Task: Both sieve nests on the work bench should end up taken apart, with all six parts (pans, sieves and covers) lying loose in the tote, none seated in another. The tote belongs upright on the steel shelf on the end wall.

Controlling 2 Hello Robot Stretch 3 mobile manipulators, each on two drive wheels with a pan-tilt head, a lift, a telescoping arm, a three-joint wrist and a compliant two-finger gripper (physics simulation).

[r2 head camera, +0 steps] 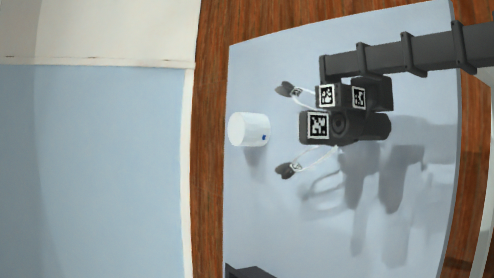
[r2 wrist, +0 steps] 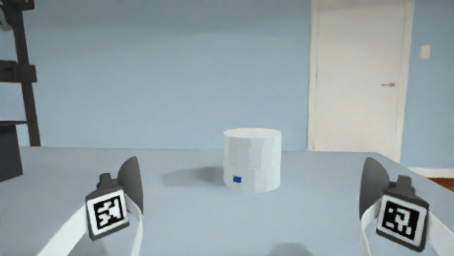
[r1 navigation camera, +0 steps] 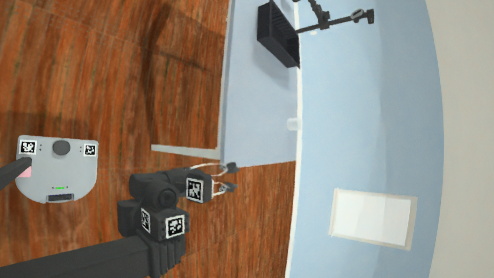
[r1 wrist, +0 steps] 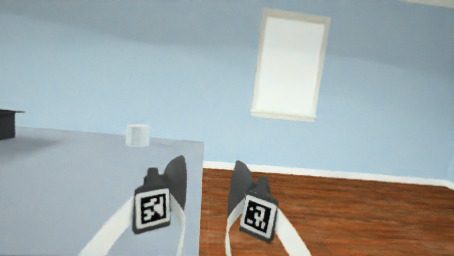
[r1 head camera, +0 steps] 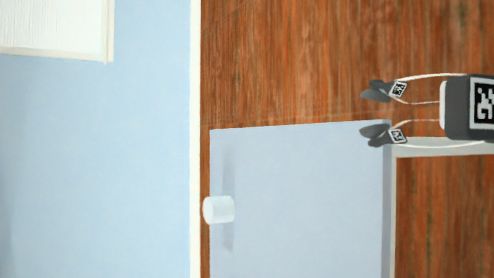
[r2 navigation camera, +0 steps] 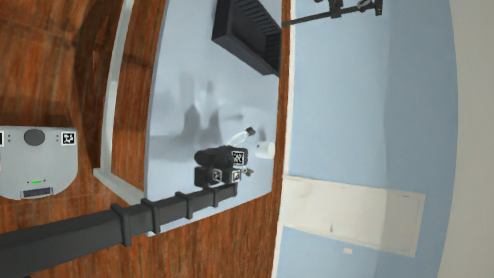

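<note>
One white cylindrical nest [r1 head camera: 218, 209] [r1 navigation camera: 293, 124] [r1 wrist: 137, 135] stands upright near the far edge of the pale blue bench [r1 head camera: 300, 200] [r1 navigation camera: 260, 100] [r2 head camera: 280, 225]. The r1 gripper [r1 head camera: 375, 113] [r1 navigation camera: 231, 178] [r1 wrist: 210, 185] is open, partway, and empty, by the bench corner, well short of that nest. Another white nest [r2 head camera: 249, 129] [r2 navigation camera: 265, 150] [r2 wrist: 252, 162] has a small blue mark low on its side. The r2 gripper [r2 head camera: 285, 130] [r2 navigation camera: 249, 151] [r2 wrist: 251, 186] is wide open and empty, just short of it, with the nest between the fingers' lines. Seams between parts are unclear.
The dark tote [r1 navigation camera: 267, 30] [r1 wrist: 7, 125] [r2 head camera: 245, 272] [r2 navigation camera: 220, 32] [r2 wrist: 9, 152] stands upright on the bench, left of each nest in both wrist views. Another robot's mast [r1 navigation camera: 340, 20] [r2 navigation camera: 310, 17] [r2 wrist: 22, 75] rises beyond it. The steel shelf does not show.
</note>
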